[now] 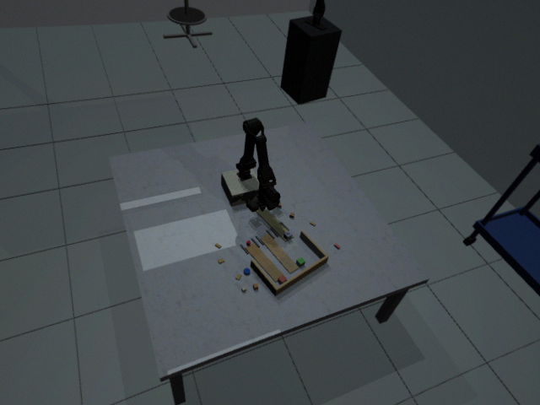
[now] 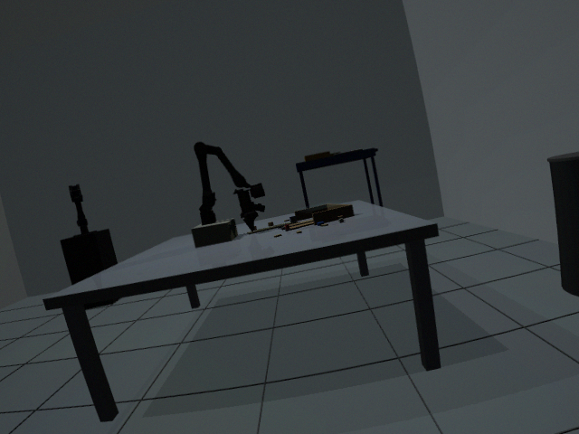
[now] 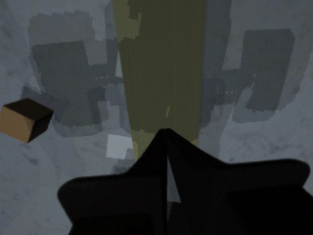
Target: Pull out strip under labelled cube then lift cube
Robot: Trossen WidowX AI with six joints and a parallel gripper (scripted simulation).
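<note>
The strip lies 10 cm ahead of my gripper tip and 1 cm to the left of it. Also, from my gripper tip: cube 21 cm ahead, 2 cm to the left, 2 cm above; blue disc 29 cm ahead, 26 cm to the right; red ball 17 cm to the right, 16 cm ahead, 1 cm above.
</note>
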